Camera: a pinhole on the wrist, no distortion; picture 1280 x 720 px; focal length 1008.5 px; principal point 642.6 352.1 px. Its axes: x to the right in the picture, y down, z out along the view. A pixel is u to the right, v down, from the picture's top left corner.
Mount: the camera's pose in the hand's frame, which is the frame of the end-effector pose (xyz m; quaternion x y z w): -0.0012 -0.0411 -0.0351 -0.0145 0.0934 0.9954 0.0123
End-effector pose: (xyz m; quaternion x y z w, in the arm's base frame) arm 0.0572 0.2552 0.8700 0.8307 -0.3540 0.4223 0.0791
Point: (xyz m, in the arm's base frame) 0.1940 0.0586 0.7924
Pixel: 253.7 119.1
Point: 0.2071 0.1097 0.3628
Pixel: 1084.1 294.8
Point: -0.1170 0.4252 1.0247
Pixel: behind the camera
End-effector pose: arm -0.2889 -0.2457 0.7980 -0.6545 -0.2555 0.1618 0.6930
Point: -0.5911 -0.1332 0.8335
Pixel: 1216.0 615.5
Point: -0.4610 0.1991 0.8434
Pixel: 374.3 500.5
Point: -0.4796 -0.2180 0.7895
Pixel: outside the picture
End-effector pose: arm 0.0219 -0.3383 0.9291 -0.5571 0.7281 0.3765 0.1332
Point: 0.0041 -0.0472 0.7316
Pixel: 823.3 530.2
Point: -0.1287 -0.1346 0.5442
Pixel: 302.9 439.6
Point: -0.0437 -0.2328 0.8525
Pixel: 645.5 103.4
